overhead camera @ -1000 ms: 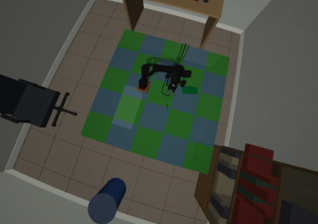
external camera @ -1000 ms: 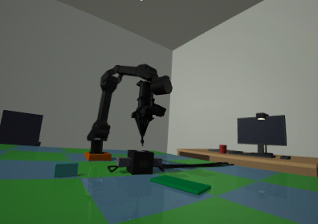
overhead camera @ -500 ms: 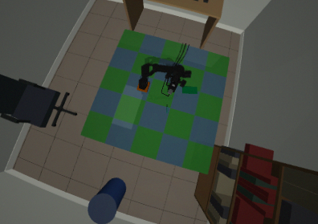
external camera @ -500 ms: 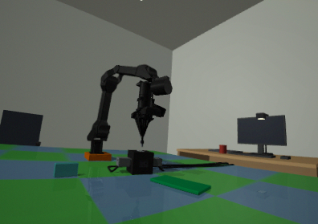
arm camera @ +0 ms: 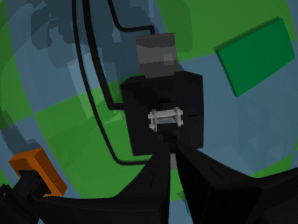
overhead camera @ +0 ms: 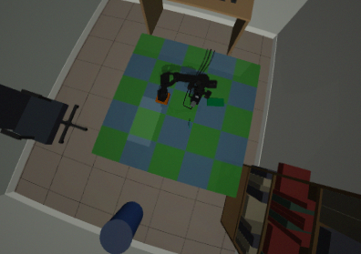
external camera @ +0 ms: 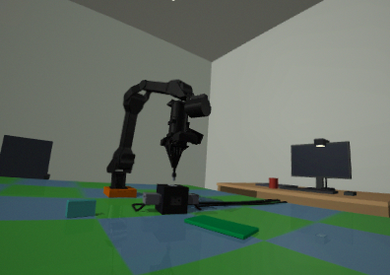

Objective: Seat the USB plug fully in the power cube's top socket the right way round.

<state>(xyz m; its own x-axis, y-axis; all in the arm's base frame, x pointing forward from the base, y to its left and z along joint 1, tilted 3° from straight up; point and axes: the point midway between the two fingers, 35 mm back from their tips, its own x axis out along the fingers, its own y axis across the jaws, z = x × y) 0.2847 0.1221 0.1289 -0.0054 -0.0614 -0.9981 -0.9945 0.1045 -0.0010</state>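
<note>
My gripper tip is 2 cm above the usb plug. The rest, counted from my gripper tip: flat green block: 18 cm ahead, 13 cm below, 5 cm to the left; then teal block: 25 cm to the right, 11 cm below, 4 cm ahead.
</note>
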